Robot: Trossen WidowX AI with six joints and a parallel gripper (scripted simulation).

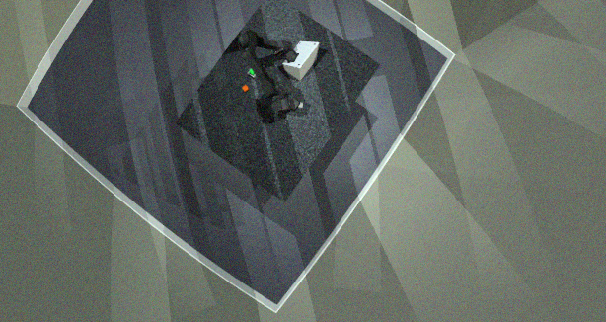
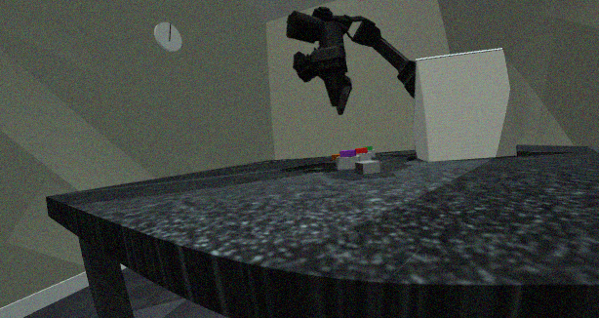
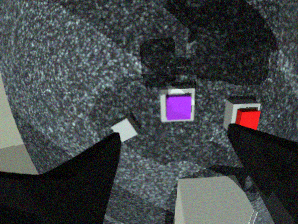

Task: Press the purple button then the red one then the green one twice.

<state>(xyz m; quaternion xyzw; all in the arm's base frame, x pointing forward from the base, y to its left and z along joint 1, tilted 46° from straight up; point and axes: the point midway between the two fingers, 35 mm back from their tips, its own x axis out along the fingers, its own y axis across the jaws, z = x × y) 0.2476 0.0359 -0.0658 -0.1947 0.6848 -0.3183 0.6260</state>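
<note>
The purple button lies 90 mm below my gripper tip, 10 mm to the right of it and 10 mm behind it. Also, from my gripper tip: red button: 120 mm to the right, 90 mm below, 50 mm behind; small pale block: 120 mm below, 80 mm to the left, 40 mm behind; orange block: 290 mm to the right, 120 mm below, 20 mm ahead.
</note>
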